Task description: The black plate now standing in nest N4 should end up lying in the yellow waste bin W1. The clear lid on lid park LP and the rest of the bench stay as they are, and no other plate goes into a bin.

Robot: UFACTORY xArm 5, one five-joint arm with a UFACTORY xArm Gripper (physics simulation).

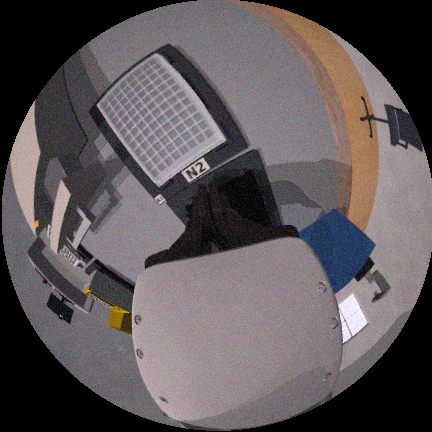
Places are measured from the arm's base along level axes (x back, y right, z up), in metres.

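Where they show: gripper, between the fingertips: (209,193).
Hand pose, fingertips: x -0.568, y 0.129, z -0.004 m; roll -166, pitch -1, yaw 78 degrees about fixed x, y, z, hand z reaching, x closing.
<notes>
After its pixels a point has its place.
My gripper (209,193) @(x -0.568, y 0.129, z -0.004 m) is shut, its dark fingers together and no plate visible between them. They are over the dark nest (265,182) @(x -0.546, y 0.194, z -0.021 m) beside N2. The black plate (248,194) @(x -0.547, y 0.167, z -0.007 m) shows in that nest, right of the fingers; it is partly hidden by them and the hand. This nest's own label does not show. A yellow box (118,320) @(x -0.358, y -0.322, z 0.059 m), possibly bin W1, shows in part at the lower left, past the hand's edge; no label is readable on it. I cannot make out the clear lid or lid park LP.
A white well plate (162,117) @(x -0.656, y 0.123, z -0.015 m) lies in nest N2 (216,95) @(x -0.655, y 0.178, z -0.021 m), adjoining the gripper's nest. A blue box (340,247) @(x -0.419, y 0.287, z 0.044 m) stands at the right, near the wooden edge (362,165). Grey equipment (60,275) is at the lower left. The hand's pale housing hides the lower middle.
</notes>
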